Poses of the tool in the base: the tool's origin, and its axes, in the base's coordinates. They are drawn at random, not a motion.
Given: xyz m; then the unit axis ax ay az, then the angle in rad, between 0 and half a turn.
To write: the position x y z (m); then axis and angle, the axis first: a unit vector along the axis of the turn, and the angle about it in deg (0 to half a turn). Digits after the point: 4 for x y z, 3 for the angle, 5 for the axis.
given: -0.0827 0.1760 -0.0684 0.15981 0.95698 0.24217 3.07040
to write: -0.0827 0.1760 -0.0684 0.15981 0.95698 0.24217 175.921
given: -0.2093 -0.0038 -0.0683 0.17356 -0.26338 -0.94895 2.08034
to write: -0.2093 -0.0038 -0.0683 0.17356 -0.26338 -0.94895 119.195
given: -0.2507 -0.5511 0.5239 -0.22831 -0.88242 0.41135 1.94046
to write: -0.2507 -0.5511 0.5239 -0.22831 -0.88242 0.41135 111.180
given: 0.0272 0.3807 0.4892 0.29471 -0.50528 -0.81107 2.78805
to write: 0.0272 0.3807 0.4892 0.29471 -0.50528 -0.81107 159.743
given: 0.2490 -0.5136 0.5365 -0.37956 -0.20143 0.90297 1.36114
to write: 0.2490 -0.5136 0.5365 -0.37956 -0.20143 0.90297 77.988
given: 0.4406 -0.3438 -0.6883 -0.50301 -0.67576 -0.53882 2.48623
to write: 0.4406 -0.3438 -0.6883 -0.50301 -0.67576 -0.53882 142.450
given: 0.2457 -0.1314 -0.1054 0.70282 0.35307 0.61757 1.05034
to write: 0.2457 -0.1314 -0.1054 0.70282 0.35307 0.61757 60.180
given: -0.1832 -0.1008 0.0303 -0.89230 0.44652 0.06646 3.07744
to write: -0.1832 -0.1008 0.0303 -0.89230 0.44652 0.06646 176.324
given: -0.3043 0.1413 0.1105 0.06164 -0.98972 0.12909 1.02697
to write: -0.3043 0.1413 0.1105 0.06164 -0.98972 0.12909 58.841
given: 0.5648 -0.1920 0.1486 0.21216 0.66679 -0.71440 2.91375
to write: 0.5648 -0.1920 0.1486 0.21216 0.66679 -0.71440 166.946
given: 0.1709 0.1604 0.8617 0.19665 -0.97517 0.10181 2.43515
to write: 0.1709 0.1604 0.8617 0.19665 -0.97517 0.10181 139.524
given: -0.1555 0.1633 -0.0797 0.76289 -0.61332 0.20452 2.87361
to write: -0.1555 0.1633 -0.0797 0.76289 -0.61332 0.20452 164.646
